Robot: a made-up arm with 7 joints.
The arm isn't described. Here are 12 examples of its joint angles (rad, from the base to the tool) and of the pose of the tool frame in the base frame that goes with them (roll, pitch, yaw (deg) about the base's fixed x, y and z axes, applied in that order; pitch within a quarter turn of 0, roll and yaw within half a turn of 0; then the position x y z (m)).
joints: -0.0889 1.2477 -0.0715 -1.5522 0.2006 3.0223 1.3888
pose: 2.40 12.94 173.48 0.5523 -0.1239 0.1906
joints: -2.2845 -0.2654 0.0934 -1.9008 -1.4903 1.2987 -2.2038
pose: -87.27 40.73 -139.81 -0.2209 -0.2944 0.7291
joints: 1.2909 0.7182 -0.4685 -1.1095 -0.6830 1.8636 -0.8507
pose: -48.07 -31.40 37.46 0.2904 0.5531 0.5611
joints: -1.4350 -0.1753 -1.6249 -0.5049 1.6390 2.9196 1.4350
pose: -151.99 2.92 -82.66 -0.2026 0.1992 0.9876
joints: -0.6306 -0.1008 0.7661 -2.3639 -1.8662 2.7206 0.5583
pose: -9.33 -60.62 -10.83 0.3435 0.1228 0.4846
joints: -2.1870 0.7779 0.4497 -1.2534 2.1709 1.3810 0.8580
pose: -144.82 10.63 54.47 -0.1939 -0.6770 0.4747
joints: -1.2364 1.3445 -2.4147 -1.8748 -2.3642 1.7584 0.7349
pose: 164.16 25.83 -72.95 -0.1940 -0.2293 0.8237
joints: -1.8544 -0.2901 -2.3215 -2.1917 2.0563 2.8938 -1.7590
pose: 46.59 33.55 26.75 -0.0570 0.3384 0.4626
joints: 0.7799 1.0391 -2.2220 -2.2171 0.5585 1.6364 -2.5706
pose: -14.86 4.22 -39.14 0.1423 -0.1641 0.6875
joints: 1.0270 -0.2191 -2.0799 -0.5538 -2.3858 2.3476 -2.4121
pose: -140.99 10.82 -72.07 -0.0214 -0.2898 0.9826
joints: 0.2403 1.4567 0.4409 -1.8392 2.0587 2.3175 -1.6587
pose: -31.80 63.57 -123.15 0.2720 0.2193 0.0287
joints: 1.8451 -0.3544 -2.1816 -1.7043 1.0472 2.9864 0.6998
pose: -53.80 53.66 114.56 0.3023 -0.3692 0.6242
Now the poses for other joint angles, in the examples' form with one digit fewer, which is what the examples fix.
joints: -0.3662 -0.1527 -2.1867 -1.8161 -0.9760 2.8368 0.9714
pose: 60.1 0.9 110.4 -0.354 -0.225 0.704
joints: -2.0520 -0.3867 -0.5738 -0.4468 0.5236 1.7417 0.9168
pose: 113.0 64.5 170.9 -0.051 0.143 1.122
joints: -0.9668 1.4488 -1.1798 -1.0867 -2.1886 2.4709 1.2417
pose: -121.4 -48.0 12.6 0.048 -0.625 0.287
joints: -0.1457 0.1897 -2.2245 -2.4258 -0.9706 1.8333 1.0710
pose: 36.2 -55.9 80.8 -0.271 -0.209 0.494
